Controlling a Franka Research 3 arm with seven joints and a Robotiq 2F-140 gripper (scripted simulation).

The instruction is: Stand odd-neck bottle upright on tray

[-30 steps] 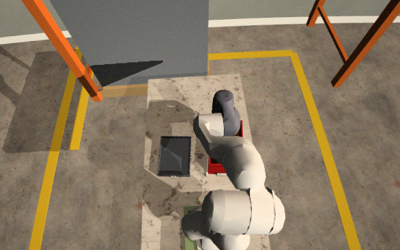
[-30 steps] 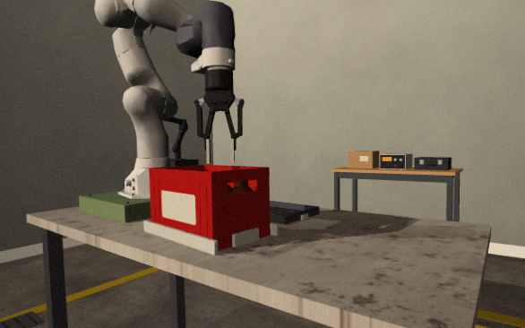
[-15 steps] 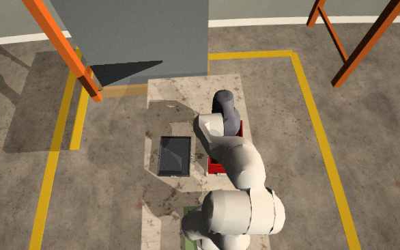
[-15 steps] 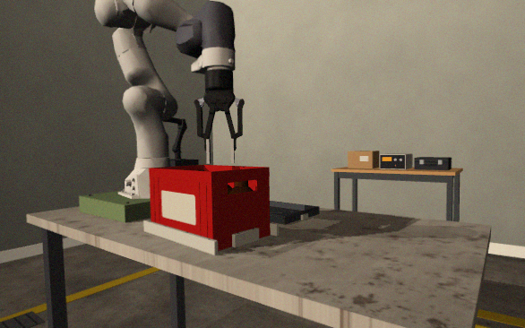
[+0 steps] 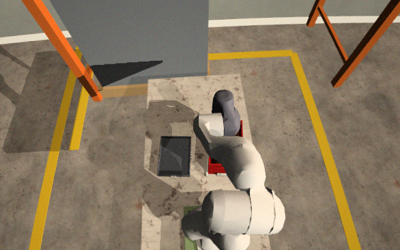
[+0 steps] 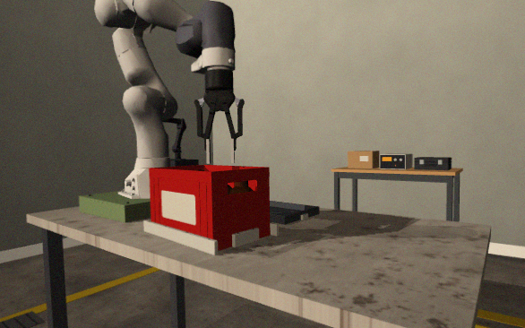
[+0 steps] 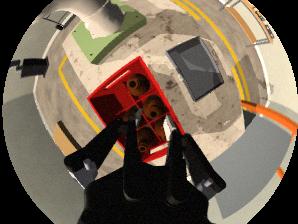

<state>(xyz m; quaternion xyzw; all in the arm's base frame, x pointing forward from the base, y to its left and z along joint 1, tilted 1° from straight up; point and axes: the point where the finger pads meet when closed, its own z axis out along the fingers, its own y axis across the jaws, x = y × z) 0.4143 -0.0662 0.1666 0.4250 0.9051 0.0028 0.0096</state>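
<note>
Right now the red crate is 1 cm behind my hand, 4 cm to the right of it and 13 cm below it. From my hand the other things lie so: dark tray: 2 cm behind, 26 cm to the left, 20 cm below; then brown bottle: 1 cm behind, 9 cm to the right, 13 cm below.
</note>
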